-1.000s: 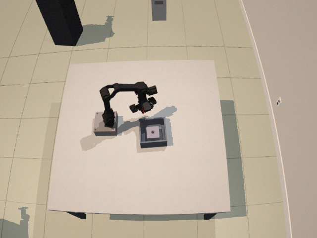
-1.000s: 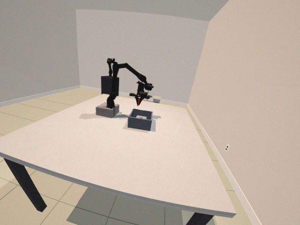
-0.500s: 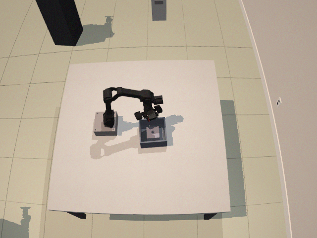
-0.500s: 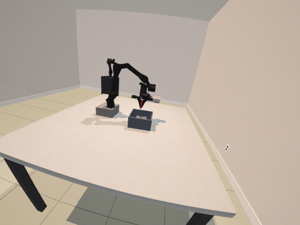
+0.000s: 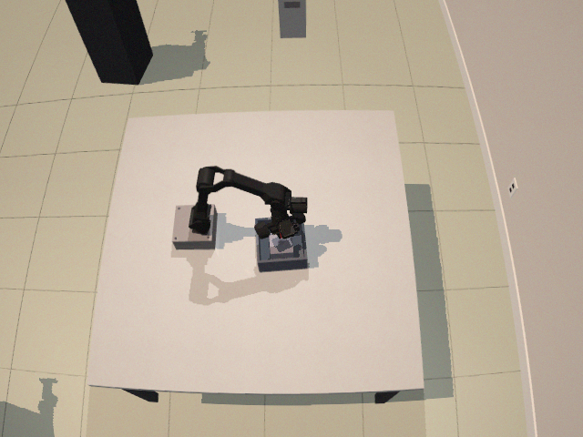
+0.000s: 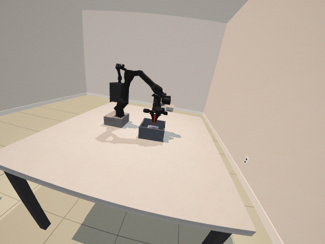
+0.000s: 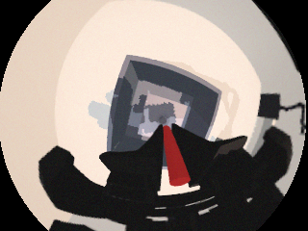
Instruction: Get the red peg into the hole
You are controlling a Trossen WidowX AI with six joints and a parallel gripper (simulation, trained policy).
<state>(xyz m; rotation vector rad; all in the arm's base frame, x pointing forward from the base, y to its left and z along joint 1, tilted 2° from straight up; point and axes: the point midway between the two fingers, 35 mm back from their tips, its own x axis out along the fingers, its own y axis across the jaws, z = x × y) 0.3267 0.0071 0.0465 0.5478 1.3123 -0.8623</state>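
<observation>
The red peg is 10 mm behind my gripper tip, 10 mm to the left of it and 30 mm above it. The rest, counted from my gripper tip: grey box (80 mm below); light grey plate (60 mm below).
</observation>
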